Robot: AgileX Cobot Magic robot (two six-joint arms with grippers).
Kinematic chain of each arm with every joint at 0, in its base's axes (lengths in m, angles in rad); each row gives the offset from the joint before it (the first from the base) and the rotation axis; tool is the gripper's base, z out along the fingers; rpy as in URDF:
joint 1: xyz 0 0 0.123 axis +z
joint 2: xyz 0 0 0 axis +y
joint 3: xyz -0.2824 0 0.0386 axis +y
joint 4: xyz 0.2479 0 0.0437 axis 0.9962 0 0.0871
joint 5: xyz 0 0 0 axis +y
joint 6: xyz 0.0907 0 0.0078 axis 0.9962 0 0.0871
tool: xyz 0 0 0 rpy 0 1.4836 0
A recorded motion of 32 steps. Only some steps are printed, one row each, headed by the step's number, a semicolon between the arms.
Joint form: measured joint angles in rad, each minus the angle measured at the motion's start. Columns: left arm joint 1, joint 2, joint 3, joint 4, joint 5, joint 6; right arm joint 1, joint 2, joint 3, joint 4, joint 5, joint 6.
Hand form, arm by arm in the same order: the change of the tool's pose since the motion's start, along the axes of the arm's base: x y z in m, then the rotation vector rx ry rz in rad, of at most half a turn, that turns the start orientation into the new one. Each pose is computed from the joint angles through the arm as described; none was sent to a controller.
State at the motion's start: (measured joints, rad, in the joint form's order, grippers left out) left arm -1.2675 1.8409 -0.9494 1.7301 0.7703 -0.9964; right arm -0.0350 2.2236 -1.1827 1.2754 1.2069 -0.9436
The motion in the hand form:
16: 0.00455 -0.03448 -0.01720 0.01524 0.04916 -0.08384; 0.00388 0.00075 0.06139 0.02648 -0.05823 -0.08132
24: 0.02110 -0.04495 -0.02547 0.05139 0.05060 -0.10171; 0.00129 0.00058 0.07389 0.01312 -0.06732 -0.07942
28: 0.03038 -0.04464 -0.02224 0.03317 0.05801 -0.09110; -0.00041 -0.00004 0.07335 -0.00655 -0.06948 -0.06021
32: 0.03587 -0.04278 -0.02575 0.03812 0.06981 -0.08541; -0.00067 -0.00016 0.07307 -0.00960 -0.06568 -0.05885
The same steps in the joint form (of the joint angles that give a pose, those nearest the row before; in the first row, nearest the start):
16: 0.0012 0.1146 -0.1225 0.0064 -0.0944 0.0335; 0.0000 -0.1591 -0.0061 0.0380 0.0000 0.1198
24: 0.0391 0.1730 -0.1900 0.0064 -0.1329 0.0944; 0.0007 -0.1968 -0.0061 0.0164 -0.0010 0.1520
28: 0.0642 0.1738 -0.2078 0.0064 -0.1526 0.0944; 0.0007 -0.1999 -0.0061 -0.0114 -0.0010 0.1530
32: 0.0808 0.1822 -0.2100 0.0064 -0.1667 0.0962; 0.0007 -0.1999 -0.0061 -0.0161 -0.0010 0.1572

